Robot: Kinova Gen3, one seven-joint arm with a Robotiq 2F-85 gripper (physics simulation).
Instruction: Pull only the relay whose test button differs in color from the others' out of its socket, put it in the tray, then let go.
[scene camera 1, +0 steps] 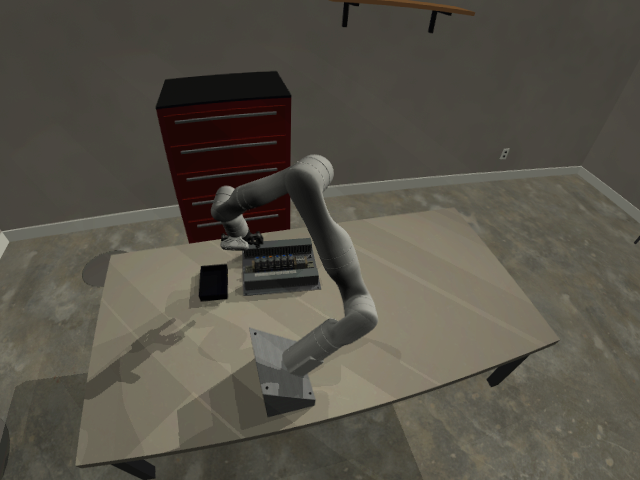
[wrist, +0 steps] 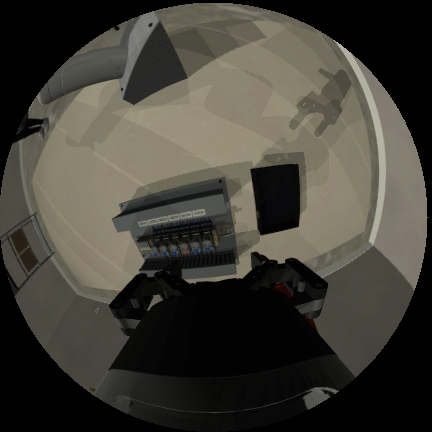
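Where they show: gripper, between the fingertips: [wrist: 215, 264]; arm's base, origin of its link: [scene camera 1: 293, 362] [wrist: 122, 61].
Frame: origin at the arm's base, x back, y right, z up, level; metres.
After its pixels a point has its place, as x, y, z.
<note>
The relay with the orange test button [scene camera 1: 270, 262] @(-0.481, 0.011, -0.038) [wrist: 185, 246] @(-0.489, 0.008, -0.026) stands upright in the relay row, third from the left in the scene view; the other relays have blue buttons. The row sits between the ducts of the grey panel [scene camera 1: 281, 281] @(-0.380, 0.038, -0.050) [wrist: 175, 200] @(-0.385, -0.004, -0.054). The black tray [scene camera 1: 213, 297] @(-0.376, -0.240, -0.075) [wrist: 257, 200] @(-0.440, -0.179, -0.059) is beside the panel, to its left in the scene view, and looks empty. My gripper [scene camera 1: 256, 239] [wrist: 215, 264] @(-0.440, -0.084, 0.110) is open and empty. It hangs above the table near the panel's back left corner, apart from the relays. Its exact height is hard to tell.
The arm's grey base plate [scene camera 1: 286, 372] @(0.044, -0.032, 0.032) [wrist: 155, 65] @(-0.092, -0.072, 0.004) stands on the table [scene camera 1: 439, 310] @(-0.112, 0.641, -0.093) in front of the panel. My arm arches above the table to the right of the panel in the scene view. A red drawer cabinet [scene camera 1: 232, 129] stands behind the table's back edge.
</note>
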